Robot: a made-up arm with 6 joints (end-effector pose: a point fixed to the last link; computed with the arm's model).
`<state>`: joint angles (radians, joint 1 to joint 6).
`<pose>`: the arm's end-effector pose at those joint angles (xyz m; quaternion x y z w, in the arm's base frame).
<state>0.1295 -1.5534 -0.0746 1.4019 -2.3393 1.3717</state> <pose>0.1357 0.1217 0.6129 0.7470 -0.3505 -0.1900 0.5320</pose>
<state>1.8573 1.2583 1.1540 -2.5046 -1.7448 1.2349</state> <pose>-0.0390 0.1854 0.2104 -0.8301 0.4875 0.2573 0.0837</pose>
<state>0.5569 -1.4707 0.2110 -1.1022 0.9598 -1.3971</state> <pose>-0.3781 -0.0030 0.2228 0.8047 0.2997 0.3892 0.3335</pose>
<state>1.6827 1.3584 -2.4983 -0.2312 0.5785 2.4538</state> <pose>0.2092 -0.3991 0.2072 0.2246 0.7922 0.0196 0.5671</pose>
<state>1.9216 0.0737 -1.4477 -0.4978 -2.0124 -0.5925</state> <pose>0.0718 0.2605 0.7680 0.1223 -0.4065 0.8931 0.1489</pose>
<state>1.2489 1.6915 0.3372 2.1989 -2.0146 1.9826</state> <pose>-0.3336 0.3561 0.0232 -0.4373 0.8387 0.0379 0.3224</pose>
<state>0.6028 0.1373 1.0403 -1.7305 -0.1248 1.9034</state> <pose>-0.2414 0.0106 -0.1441 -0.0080 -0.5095 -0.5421 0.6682</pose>
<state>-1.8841 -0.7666 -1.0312 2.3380 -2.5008 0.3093</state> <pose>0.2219 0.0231 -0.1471 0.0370 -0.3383 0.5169 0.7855</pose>
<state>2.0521 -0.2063 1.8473 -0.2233 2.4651 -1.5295</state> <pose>-0.2704 0.5838 -0.1595 -0.5336 -0.3704 0.7574 0.0665</pose>
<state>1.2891 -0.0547 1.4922 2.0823 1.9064 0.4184</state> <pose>-0.3521 -0.2266 -0.2939 -0.1362 -0.1798 -0.9610 0.1602</pose>
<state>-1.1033 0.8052 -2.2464 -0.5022 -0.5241 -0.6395</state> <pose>0.3745 0.0402 -0.1274 0.1710 -0.8677 -0.4438 0.1441</pose>
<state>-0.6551 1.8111 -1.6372 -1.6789 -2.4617 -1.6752</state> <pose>0.0998 0.0816 0.3757 -0.2130 0.1912 -0.1126 0.9515</pose>
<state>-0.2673 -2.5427 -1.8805 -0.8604 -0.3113 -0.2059</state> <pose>-0.3870 0.2818 0.2752 -0.8713 0.3115 -0.0308 0.3780</pose>
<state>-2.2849 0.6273 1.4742 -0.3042 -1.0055 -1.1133</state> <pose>0.0363 0.0644 0.8731 -0.4426 0.3043 0.3070 0.7856</pose>
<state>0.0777 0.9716 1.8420 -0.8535 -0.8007 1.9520</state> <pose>0.1325 -0.4438 -0.0650 -0.4395 -0.7415 -0.0798 0.5007</pose>
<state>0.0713 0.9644 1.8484 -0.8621 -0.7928 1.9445</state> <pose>0.1332 -0.4431 -0.0618 -0.4347 -0.7447 -0.0688 0.5016</pose>
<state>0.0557 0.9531 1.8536 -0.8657 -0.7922 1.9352</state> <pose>0.1333 -0.4459 -0.0558 -0.4347 -0.7442 -0.0544 0.5042</pose>
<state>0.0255 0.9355 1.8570 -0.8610 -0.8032 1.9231</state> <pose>0.1326 -0.4541 -0.0447 -0.4426 -0.7375 -0.0347 0.5089</pose>
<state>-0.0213 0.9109 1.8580 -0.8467 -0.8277 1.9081</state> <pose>0.1308 -0.4683 -0.0275 -0.4599 -0.7229 -0.0099 0.5156</pose>
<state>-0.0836 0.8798 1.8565 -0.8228 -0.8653 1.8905</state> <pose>0.1277 -0.4876 -0.0034 -0.4864 -0.6998 0.0183 0.5229</pose>
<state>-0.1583 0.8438 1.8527 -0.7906 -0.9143 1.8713</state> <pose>0.1230 -0.5102 0.0279 -0.5209 -0.6684 0.0468 0.5289</pose>
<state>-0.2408 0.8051 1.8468 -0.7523 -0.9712 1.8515</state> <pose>0.1165 -0.5337 0.0658 -0.5610 -0.6304 0.0725 0.5316</pose>
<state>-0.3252 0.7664 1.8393 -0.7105 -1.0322 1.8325</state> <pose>0.1084 -0.5556 0.1082 -0.6035 -0.5886 0.0926 0.5299</pose>
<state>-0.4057 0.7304 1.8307 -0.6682 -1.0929 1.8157</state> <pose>0.0991 -0.5737 0.1522 -0.6449 -0.5467 0.1055 0.5236</pose>
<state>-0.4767 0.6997 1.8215 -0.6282 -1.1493 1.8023</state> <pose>0.0893 -0.5872 0.1939 -0.6821 -0.5083 0.1109 0.5139</pose>
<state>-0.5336 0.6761 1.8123 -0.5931 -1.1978 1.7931</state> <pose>0.0800 -0.5962 0.2295 -0.7127 -0.4766 0.1100 0.5028</pose>
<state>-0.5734 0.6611 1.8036 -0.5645 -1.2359 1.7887</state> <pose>0.0721 -0.6019 0.2558 -0.7356 -0.4535 0.1045 0.4922</pose>
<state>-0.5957 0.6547 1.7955 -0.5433 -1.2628 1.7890</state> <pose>0.0660 -0.6055 0.2715 -0.7507 -0.4393 0.0961 0.4839</pose>
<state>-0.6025 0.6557 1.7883 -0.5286 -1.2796 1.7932</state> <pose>0.0620 -0.6082 0.2775 -0.7592 -0.4327 0.0862 0.4785</pose>
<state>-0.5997 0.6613 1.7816 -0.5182 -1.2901 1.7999</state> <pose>0.0593 -0.6105 0.2772 -0.7636 -0.4308 0.0755 0.4750</pose>
